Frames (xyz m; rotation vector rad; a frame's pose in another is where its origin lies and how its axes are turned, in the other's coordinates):
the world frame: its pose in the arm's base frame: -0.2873 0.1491 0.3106 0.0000 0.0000 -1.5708
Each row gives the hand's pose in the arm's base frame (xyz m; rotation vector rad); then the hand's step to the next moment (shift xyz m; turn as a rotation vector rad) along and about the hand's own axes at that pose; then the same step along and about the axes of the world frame.
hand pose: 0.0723 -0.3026 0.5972 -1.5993 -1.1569 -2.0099
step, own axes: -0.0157 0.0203 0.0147 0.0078 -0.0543 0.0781
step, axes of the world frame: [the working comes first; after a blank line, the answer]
step, axes of the arm's base frame: 0.0285 -0.0051 -0.0059 0.0119 0.0941 -0.0106

0.0051 0.0285 -0.0059 -0.0941 0.0119 -0.0106
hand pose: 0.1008 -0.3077 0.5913 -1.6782 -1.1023 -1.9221
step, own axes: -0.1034 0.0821 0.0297 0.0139 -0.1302 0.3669
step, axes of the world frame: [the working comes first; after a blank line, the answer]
step, axes of the arm's base frame: 0.1017 -0.0523 -0.0723 0.1495 0.3583 -0.0317

0.0523 0.1017 -0.0723 -0.3583 0.1495 -0.0317
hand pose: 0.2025 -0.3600 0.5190 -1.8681 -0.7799 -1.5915
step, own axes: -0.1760 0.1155 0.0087 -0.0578 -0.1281 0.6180
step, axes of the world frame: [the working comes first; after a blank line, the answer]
step, axes of the arm's base frame: 0.0686 -0.0844 -0.1804 0.3087 0.5361 -0.1377

0.0844 0.0686 -0.1804 -0.5361 0.3087 -0.1377
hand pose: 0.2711 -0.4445 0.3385 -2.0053 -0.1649 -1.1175
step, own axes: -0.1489 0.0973 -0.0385 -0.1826 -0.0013 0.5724
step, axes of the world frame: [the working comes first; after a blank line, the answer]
step, axes of the arm's base frame: -0.0689 -0.0530 -0.1599 0.2634 0.4524 -0.2948

0.0530 -0.0689 -0.1599 -0.4524 0.2634 -0.2948
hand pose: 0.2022 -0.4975 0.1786 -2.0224 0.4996 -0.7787
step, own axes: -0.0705 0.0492 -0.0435 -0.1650 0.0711 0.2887
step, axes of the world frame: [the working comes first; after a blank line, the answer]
step, axes of the arm's base frame: -0.0834 -0.0091 -0.0474 0.0766 0.2346 -0.2339

0.0091 -0.0834 -0.0474 -0.2346 0.0766 -0.2339
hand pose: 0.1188 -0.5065 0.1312 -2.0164 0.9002 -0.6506
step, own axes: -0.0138 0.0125 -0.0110 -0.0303 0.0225 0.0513
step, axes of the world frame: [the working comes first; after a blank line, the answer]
step, axes of the arm's base frame: -0.0207 0.0005 -0.0063 0.0095 0.0384 -0.0499

-0.0005 -0.0207 -0.0063 -0.0384 0.0095 -0.0499
